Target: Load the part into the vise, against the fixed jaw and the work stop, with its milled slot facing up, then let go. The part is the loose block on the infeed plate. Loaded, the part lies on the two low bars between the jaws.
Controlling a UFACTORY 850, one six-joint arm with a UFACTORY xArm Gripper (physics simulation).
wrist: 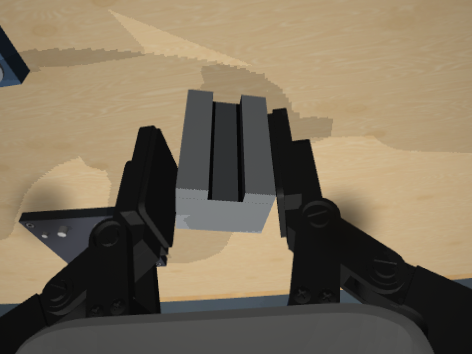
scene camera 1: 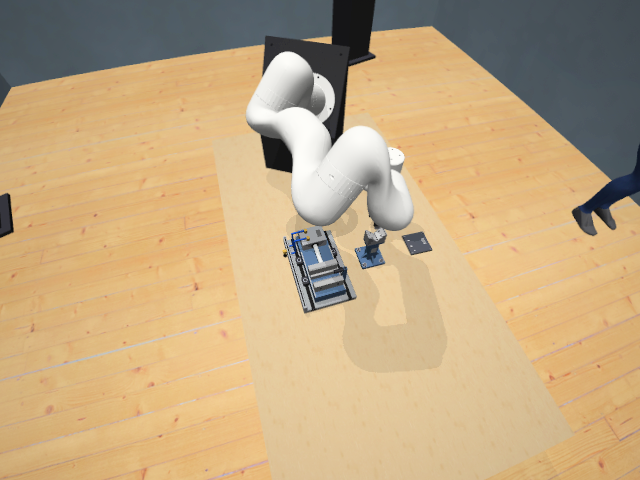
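Note:
The part [wrist: 196, 145], a grey block with a dark milled slot, sits between the black finger pads in the wrist view; the slot's open side faces the camera. My gripper [wrist: 219, 142] is shut on it. In the scene view the fingers are mostly hidden under the wrist, over the blue stand. The vise [scene camera 1: 310, 293] lies left of them, with two grey jaws [scene camera 1: 321, 268] [scene camera 1: 328, 282] and a small dark work stop [scene camera 1: 344, 272] at its right side. The low bars are too small to make out. The infeed plate [scene camera 1: 412, 246] [wrist: 80, 241] bears no block.
A blue stand [scene camera 1: 362, 261] with a raised post is between the vise and the infeed plate; a grey shape [scene camera 1: 374, 237] shows at its top. A blue plate corner [wrist: 15, 75] shows at the wrist view's upper left. Blue hoses [scene camera 1: 293, 238] rise at the vise's rear.

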